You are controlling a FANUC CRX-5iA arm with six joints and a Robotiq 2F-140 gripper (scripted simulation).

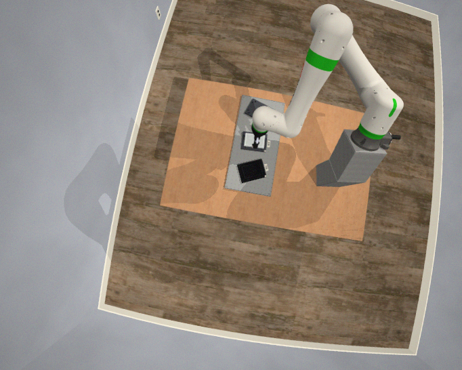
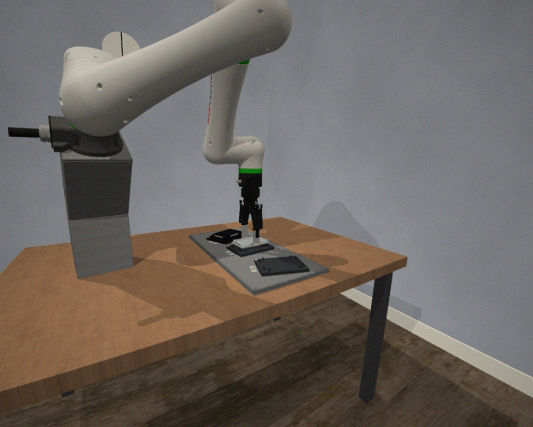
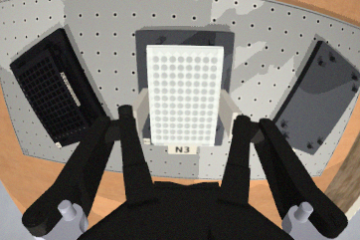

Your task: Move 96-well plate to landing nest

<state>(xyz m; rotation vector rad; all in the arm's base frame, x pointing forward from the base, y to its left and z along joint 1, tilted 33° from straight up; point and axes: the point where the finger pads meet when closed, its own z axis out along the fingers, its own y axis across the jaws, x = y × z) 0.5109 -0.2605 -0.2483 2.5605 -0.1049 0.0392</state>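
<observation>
The white 96-well plate M06 is 2 cm below my hand. Round my hand: dark landing nest N3: 5 cm below; then black 96-well plate M09: 1 cm ahead, 19 cm to the left, 4 cm below; then N3 label: 10 cm behind, 1 cm to the left, 5 cm below.
</observation>
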